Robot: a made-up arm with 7 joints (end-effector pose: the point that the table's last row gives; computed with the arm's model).
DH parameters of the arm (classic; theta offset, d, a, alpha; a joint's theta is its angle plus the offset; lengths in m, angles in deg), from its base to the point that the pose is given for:
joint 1: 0 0.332 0 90
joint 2: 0 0.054 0 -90
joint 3: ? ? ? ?
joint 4: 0 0.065 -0.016 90
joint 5: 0 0.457 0 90
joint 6: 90 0.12 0.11 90
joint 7: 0 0.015 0 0
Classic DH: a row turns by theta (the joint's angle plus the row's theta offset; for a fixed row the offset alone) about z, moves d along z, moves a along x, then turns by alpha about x.
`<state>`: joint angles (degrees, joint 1 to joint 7).
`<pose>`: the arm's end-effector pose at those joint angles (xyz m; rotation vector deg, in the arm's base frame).
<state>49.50 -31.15 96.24 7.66 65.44 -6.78 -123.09</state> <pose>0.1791 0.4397 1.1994 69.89 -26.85 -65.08</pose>
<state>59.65 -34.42 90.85 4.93 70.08 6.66 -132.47</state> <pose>0.1651 0.5227 1.1629 55.09 -15.22 -73.05</pose>
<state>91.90 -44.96 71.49 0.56 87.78 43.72 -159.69</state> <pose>-0.0981 0.7206 0.9886 10.75 -12.63 -81.46</pose>
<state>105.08 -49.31 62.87 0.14 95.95 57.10 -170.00</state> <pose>-0.2695 0.7285 0.9034 -0.65 -23.30 -80.02</pose>
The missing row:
joint 3: 0 0.43 0.03 -90
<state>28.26 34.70 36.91 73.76 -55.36 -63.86 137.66</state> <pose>-0.0688 0.1522 1.0944 68.72 -146.60 75.76</pose>
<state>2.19 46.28 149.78 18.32 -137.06 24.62 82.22</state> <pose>-0.8506 -0.1689 0.8660 -15.68 -11.25 -96.77</pose>
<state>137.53 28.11 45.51 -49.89 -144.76 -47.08 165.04</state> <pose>0.7009 -0.2179 0.7071 51.36 -138.67 -71.20</pose>
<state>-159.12 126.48 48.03 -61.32 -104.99 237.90 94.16</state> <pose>0.0957 0.3887 -0.1673 -12.92 100.90 -137.74</pose>
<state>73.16 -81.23 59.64 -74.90 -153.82 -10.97 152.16</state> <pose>0.5400 0.2662 0.8081 2.49 153.92 -90.79</pose>
